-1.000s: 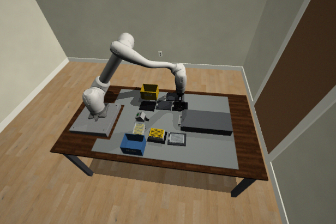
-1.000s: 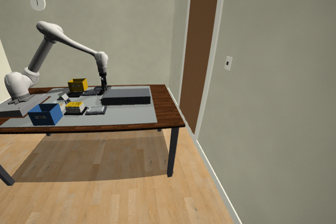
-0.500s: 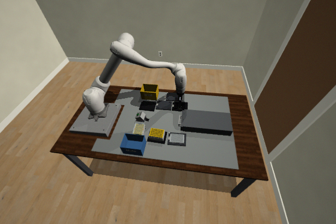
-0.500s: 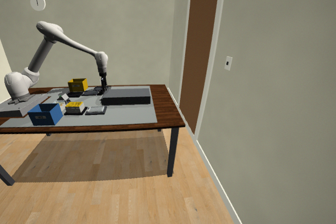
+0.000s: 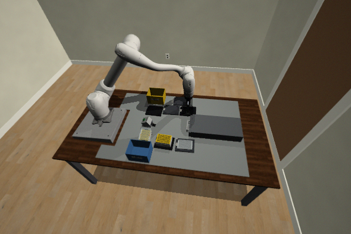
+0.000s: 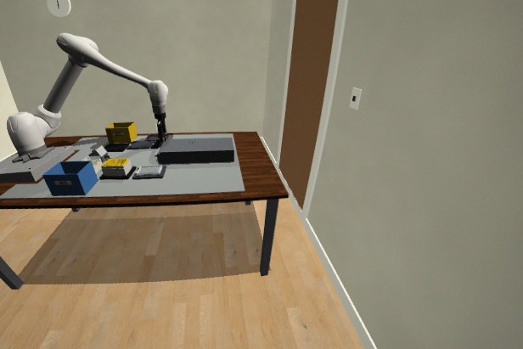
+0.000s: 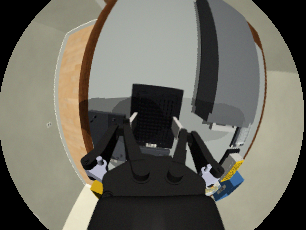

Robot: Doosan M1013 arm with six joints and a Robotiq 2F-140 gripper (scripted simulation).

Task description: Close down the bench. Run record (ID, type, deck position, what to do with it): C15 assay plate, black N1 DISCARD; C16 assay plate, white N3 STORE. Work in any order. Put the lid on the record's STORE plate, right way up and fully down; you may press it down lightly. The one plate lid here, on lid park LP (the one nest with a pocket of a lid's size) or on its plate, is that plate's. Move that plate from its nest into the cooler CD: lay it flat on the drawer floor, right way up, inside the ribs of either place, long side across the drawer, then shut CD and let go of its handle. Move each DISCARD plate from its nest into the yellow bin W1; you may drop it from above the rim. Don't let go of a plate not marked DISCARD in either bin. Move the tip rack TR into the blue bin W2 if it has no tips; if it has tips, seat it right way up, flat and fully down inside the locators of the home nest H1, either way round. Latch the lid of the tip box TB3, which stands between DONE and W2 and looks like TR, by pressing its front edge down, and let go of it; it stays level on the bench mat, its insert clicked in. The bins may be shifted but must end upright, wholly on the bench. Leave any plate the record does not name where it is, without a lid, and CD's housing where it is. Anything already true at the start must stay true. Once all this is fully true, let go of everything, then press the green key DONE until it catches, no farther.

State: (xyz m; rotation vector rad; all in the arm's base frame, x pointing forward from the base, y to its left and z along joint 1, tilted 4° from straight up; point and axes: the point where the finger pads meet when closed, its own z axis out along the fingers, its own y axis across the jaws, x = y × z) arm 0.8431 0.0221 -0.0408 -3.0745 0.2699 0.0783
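Right now my hand is 20 mm above the black plate. Also, from my hand: grey nest (170 mm behind, 30 mm to the left, 30 mm below); then white plate (70 mm ahead, 220 mm to the right, 20 mm below); then plate lid (70 mm ahead, 220 mm to the right, 10 mm below).
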